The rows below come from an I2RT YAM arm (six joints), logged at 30 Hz.
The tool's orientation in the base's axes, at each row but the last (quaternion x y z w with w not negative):
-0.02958, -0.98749, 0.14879, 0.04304
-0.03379, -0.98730, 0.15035, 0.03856
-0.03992, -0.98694, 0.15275, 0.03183
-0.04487, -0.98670, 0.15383, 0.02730
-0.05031, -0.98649, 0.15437, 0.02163
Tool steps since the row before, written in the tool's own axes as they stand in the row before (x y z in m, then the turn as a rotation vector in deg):
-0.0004, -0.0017, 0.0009, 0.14, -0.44, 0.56
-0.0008, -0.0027, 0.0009, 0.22, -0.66, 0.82
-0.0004, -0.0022, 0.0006, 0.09, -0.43, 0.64
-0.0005, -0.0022, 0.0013, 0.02, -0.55, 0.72
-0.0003, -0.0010, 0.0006, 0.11, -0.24, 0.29
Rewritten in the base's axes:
0.0002, -0.0019, -0.0004, -0.21, -0.57, -0.39
0.0006, -0.0029, -0.0001, -0.33, -0.85, -0.57
0.0002, -0.0023, 0.0001, -0.17, -0.59, -0.47
0.0002, -0.0025, -0.0006, -0.11, -0.74, -0.52
0.0002, -0.0012, -0.0003, -0.15, -0.30, -0.20

